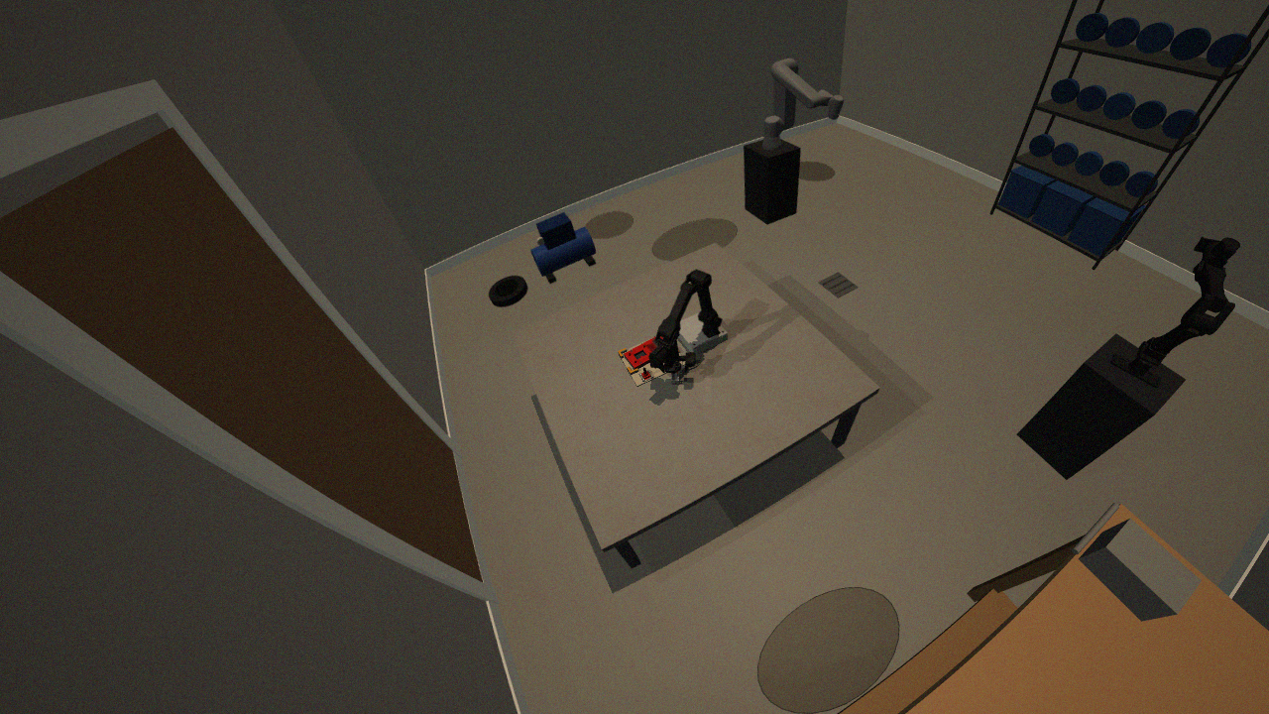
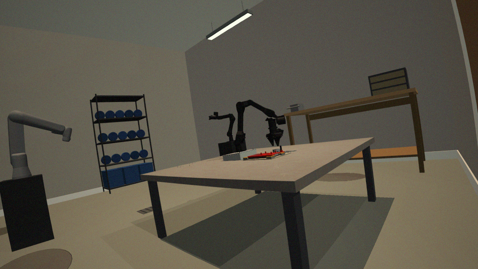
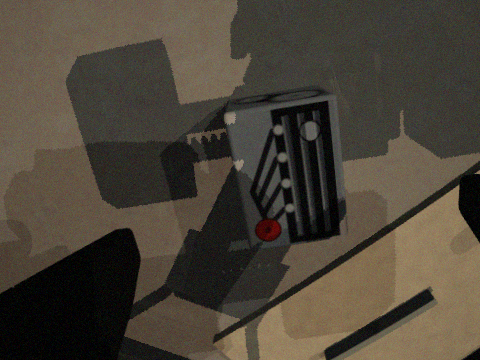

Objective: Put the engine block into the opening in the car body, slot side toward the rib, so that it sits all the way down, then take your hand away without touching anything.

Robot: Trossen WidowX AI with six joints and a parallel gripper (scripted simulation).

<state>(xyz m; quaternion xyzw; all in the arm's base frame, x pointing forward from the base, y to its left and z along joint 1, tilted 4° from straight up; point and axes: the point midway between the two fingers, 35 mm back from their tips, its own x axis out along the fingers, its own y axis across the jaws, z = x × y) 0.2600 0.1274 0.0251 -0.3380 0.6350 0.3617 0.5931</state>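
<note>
My gripper tip is 1 cm short of the grey engine block and 4 cm above it.
</note>
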